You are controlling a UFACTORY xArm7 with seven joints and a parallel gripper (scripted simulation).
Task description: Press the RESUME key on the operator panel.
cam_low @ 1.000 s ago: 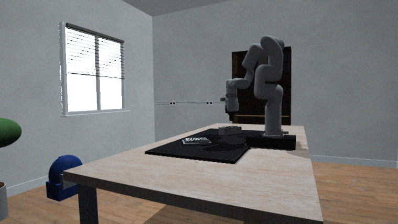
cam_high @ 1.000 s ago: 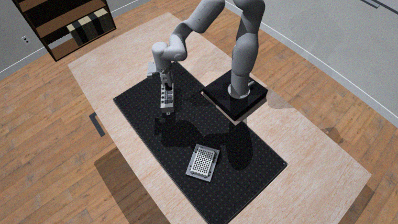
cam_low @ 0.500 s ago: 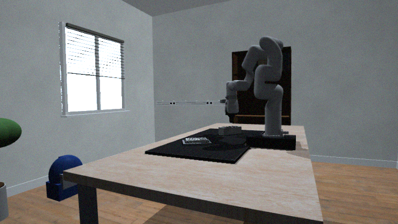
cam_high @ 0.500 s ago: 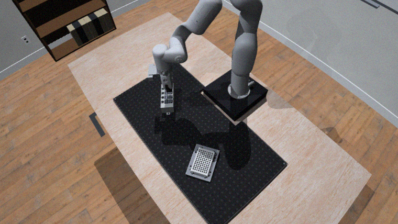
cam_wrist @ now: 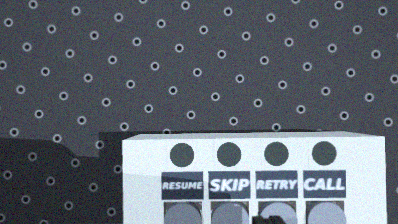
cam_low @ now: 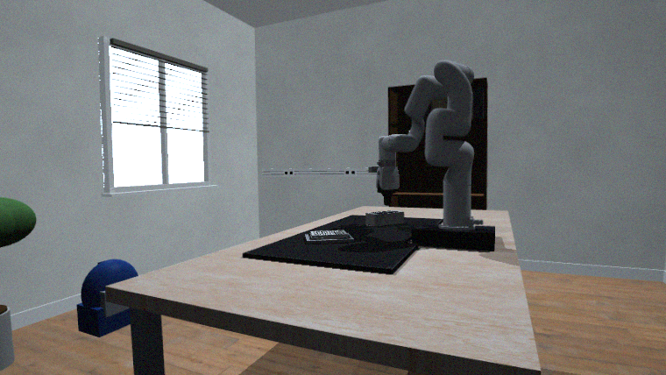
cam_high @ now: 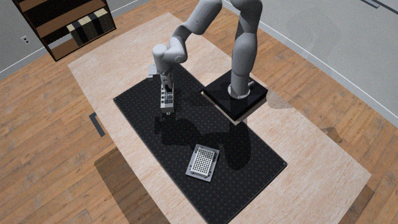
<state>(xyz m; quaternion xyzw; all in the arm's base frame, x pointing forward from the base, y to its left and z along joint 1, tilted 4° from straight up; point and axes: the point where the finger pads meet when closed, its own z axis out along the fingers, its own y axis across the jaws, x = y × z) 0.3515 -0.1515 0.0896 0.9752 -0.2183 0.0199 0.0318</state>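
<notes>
Right now my hand is 70 mm above the operator panel.
</notes>
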